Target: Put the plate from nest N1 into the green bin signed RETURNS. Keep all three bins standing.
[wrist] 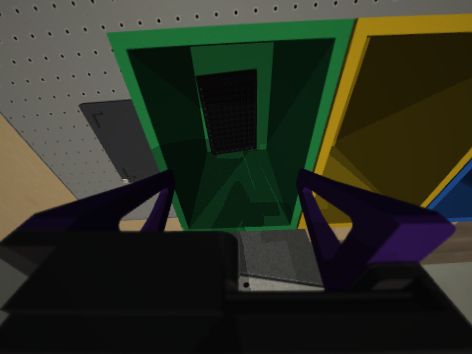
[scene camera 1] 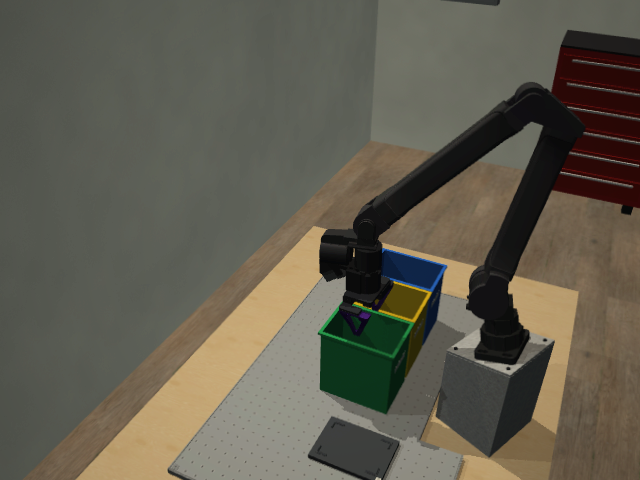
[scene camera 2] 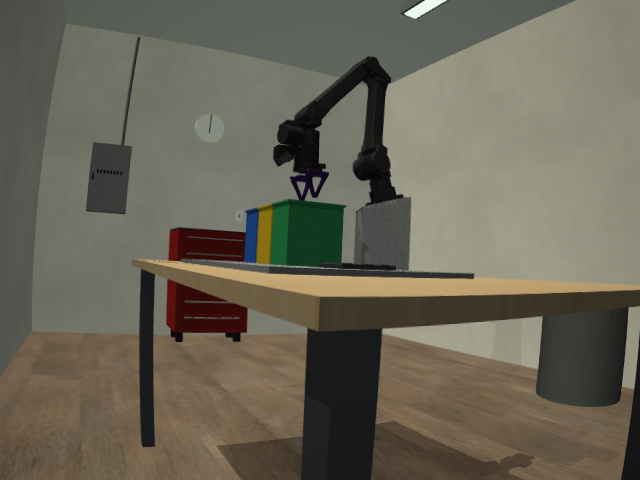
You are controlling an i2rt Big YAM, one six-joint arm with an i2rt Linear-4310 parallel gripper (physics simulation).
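Places are measured from the arm's base along level axes (x right, y ahead, z up), in millimetres.
Pixels of known places: gripper, between the fingertips: point(wrist: 235, 176) point(scene camera 1: 366, 322) point(scene camera 2: 308, 199); arm's base, origin of its link: point(scene camera 1: 502, 347) point(scene camera 2: 385, 203).
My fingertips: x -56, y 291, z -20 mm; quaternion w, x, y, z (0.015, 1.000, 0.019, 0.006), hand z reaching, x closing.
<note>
For each thing: its top centre in the pictures, then the offset to it from my fingertips. "spot": a spot on its surface instead. Level surfaces: height alone.
- plate, centre of its top: point(wrist: 230, 121) dx -5, dy -15, dz -158 mm
- green bin, centre of its top: point(wrist: 236, 167) point(scene camera 1: 366, 327) point(scene camera 2: 308, 204) dx +1, dy -2, dz -15 mm
- dark pad with corner marks, a spot on its surface: point(wrist: 120, 135) spot: dx -201, dy -54, dz -183 mm
- yellow bin, centre of its top: point(wrist: 395, 160) point(scene camera 1: 388, 296) point(scene camera 2: 290, 208) dx +132, dy +8, dz -15 mm
- blue bin, centre of its top: point(scene camera 1: 406, 268) point(scene camera 2: 275, 211) dx +264, dy +19, dz -15 mm
- wooden table, height of its surface: dz -207 mm
The plate point(wrist: 229, 112), black with a grid of small wells, lies low inside the green bin point(scene camera 1: 356, 372) point(scene camera 2: 315, 232) point(wrist: 235, 31) and looks roughly flat on its floor, a little turned. The bin walls hide it in both scene views. My gripper point(scene camera 1: 368, 319) point(scene camera 2: 309, 197) point(wrist: 235, 176) is open and empty. It points down over the green bin's mouth, with its fingers spread toward the two side rims. The green bin stands upright; the writing on its side is too small to read. A dark pad with corner marks point(scene camera 1: 354, 446) point(scene camera 2: 356, 266) point(wrist: 120, 135) holds no plate.
The yellow bin point(scene camera 1: 408, 299) point(scene camera 2: 264, 235) point(wrist: 400, 75) and the blue bin point(scene camera 1: 413, 268) point(scene camera 2: 251, 235) point(wrist: 452, 200) stand upright in a row beside the green one. The arm's grey pedestal point(scene camera 1: 473, 392) point(scene camera 2: 385, 235) stands to the right of the bins. All stand on the wooden table point(scene camera 2: 465, 289).
</note>
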